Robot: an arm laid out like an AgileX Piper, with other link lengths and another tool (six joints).
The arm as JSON. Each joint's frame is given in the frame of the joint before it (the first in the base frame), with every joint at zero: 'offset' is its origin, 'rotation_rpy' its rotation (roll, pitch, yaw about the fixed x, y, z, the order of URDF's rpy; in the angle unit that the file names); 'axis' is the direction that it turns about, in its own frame. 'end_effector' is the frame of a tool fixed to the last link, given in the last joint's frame.
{
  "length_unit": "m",
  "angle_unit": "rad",
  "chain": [
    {
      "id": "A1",
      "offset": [
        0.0,
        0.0,
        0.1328
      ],
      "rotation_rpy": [
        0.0,
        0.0,
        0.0
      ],
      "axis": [
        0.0,
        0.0,
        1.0
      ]
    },
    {
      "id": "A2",
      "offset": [
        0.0,
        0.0,
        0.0
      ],
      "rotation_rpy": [
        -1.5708,
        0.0,
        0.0
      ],
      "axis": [
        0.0,
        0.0,
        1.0
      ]
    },
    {
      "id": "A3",
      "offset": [
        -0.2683,
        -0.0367,
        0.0
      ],
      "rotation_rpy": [
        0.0,
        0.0,
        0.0
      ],
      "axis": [
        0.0,
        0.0,
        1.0
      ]
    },
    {
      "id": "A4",
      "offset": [
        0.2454,
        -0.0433,
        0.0
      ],
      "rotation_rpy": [
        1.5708,
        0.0,
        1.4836
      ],
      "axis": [
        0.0,
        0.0,
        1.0
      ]
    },
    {
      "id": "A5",
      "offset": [
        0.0,
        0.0,
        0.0
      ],
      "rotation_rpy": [
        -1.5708,
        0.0,
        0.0
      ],
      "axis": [
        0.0,
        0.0,
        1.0
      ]
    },
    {
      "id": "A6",
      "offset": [
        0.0,
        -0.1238,
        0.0
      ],
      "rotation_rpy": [
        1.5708,
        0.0,
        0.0
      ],
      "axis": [
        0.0,
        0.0,
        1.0
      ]
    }
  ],
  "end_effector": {
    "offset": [
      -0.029,
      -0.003,
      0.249
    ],
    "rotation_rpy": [
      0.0,
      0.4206,
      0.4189
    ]
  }
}
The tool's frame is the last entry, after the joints.
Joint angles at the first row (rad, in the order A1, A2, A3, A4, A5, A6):
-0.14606 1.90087 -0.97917 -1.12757 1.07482 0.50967
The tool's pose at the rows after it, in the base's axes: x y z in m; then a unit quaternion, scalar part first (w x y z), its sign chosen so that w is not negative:
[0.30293, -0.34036, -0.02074, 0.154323, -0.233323, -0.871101, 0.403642]
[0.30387, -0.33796, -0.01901, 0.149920, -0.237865, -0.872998, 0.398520]
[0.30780, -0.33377, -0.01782, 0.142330, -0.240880, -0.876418, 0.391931]
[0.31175, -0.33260, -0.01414, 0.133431, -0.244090, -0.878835, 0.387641]
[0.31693, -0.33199, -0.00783, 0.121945, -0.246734, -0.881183, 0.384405]
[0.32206, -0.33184, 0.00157, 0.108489, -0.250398, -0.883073, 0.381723]
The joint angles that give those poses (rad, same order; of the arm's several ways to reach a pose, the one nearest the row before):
-0.14362 1.89664 -0.97918 -1.12757 1.07667 0.51136
-0.14136 1.88425 -0.97916 -1.11612 1.07488 0.51138
-0.13535 1.87127 -0.97916 -1.10493 1.06793 0.51420
-0.13535 1.85576 -0.97920 -1.10175 1.06061 0.51582
-0.13534 1.83495 -0.97918 -1.10176 1.05344 0.51586
-0.13534 1.80704 -0.97919 -1.10175 1.04907 0.51372

